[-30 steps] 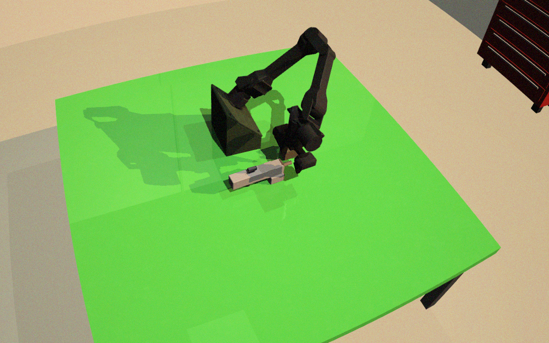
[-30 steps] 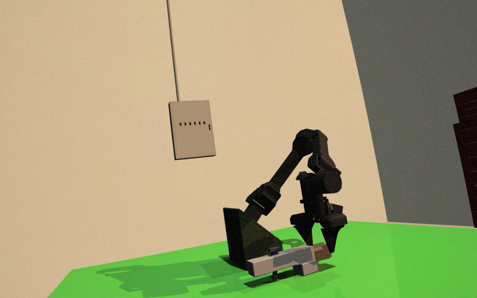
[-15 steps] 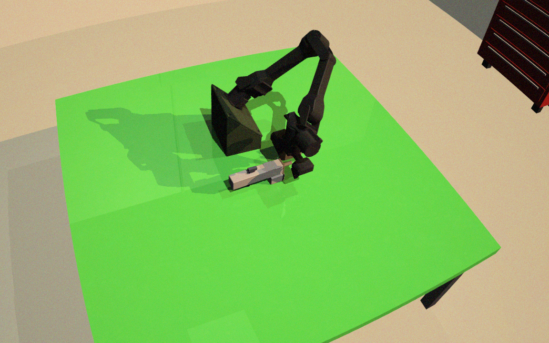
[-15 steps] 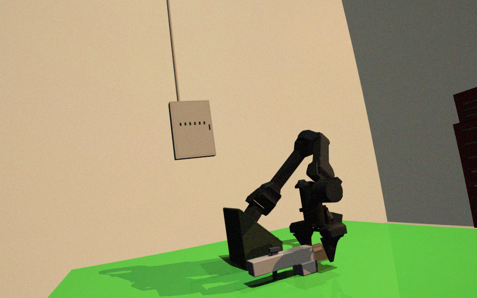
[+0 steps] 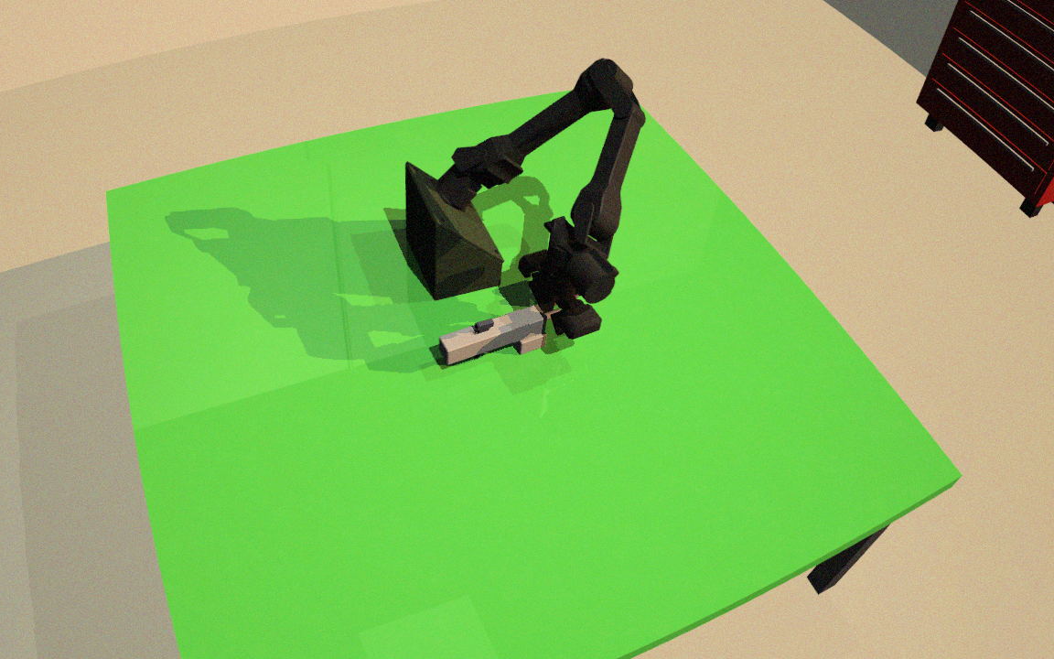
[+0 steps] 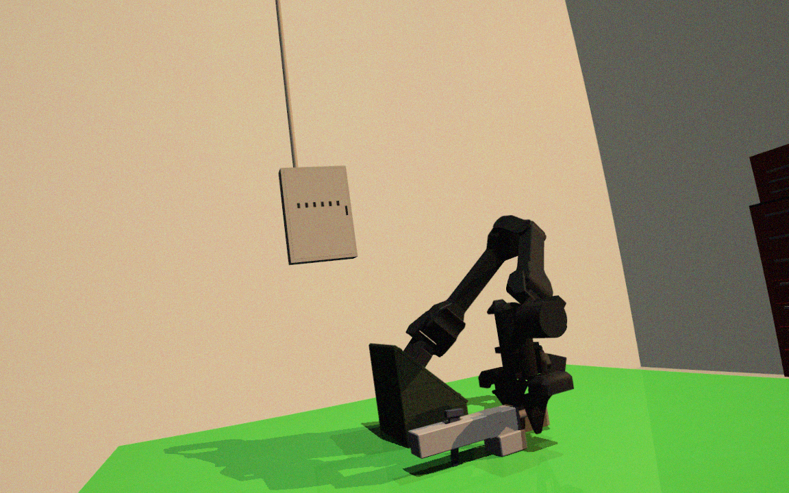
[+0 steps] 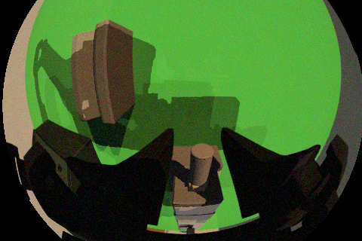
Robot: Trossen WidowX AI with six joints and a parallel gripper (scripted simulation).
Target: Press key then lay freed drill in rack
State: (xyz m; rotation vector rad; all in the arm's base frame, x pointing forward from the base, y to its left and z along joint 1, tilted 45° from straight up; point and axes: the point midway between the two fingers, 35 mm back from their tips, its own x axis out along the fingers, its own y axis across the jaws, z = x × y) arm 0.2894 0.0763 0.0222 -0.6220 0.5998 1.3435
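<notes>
Now: the drill 5 cm to the right of my gripper tip and 3 cm above it. Round my gripper tip: grey block: 1 cm behind, 11 cm to the right, 2 cm above; dark key: 1 cm behind, 14 cm to the right, 3 cm above; brown rack: 7 cm behind, 6 cm to the left.
</notes>
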